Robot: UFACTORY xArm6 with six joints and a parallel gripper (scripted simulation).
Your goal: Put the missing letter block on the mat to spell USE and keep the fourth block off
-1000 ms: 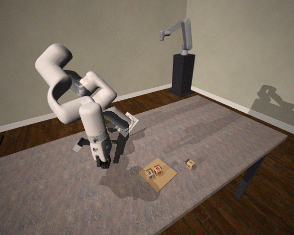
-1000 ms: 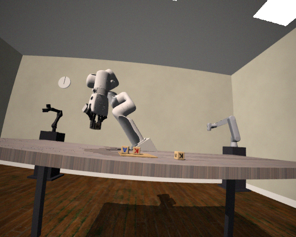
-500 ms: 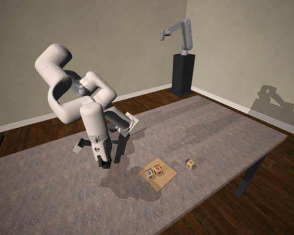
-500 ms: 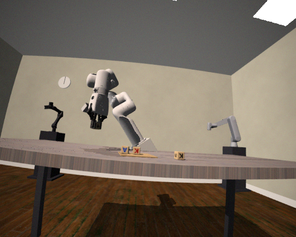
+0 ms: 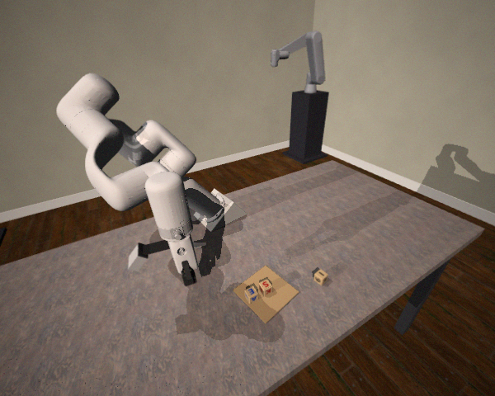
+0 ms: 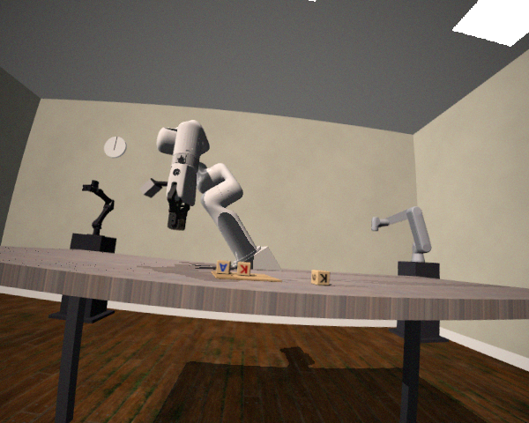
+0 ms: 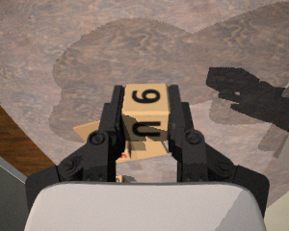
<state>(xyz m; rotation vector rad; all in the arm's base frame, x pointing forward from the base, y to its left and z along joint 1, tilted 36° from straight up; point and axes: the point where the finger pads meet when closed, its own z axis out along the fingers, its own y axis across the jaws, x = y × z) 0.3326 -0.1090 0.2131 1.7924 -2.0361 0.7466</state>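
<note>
Now: hand 19 cm to the right of the tan mat, 12 cm above it and 8 cm short of it. The rest, counted from my hand: block 1 cm below.
</note>
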